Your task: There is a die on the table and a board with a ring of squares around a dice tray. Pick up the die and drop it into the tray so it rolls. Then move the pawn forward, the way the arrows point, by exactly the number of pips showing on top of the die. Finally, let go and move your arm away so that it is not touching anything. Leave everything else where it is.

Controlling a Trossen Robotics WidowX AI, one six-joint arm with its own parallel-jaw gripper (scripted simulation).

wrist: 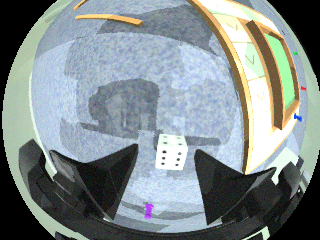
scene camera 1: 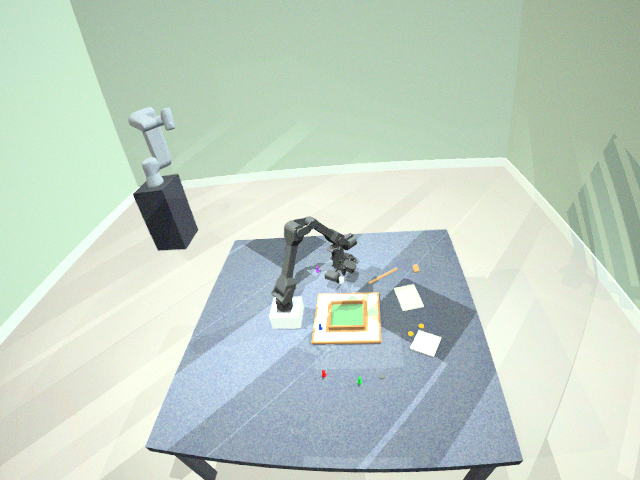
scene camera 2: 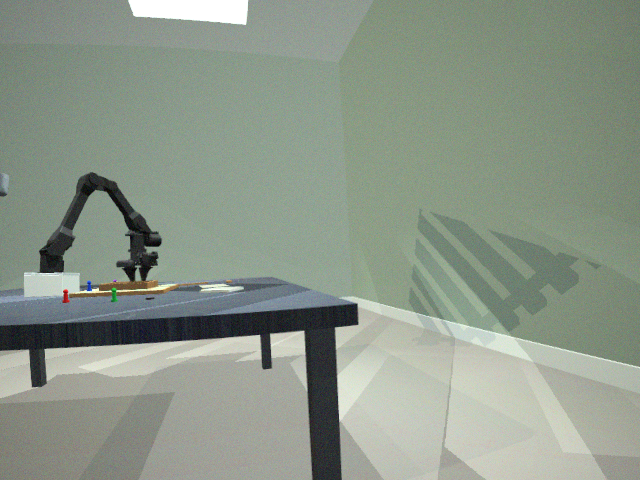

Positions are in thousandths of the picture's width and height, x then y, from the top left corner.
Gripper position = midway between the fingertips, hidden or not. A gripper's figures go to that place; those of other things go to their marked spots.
Labels:
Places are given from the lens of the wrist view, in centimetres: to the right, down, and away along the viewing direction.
my gripper (wrist: 523,631): 0, 3, 10
white die (wrist: 536,635): 1, 3, 9
green dice tray (wrist: 895,319): 22, -8, 6
The marked spots on the green dice tray and the white die are 24 cm apart.

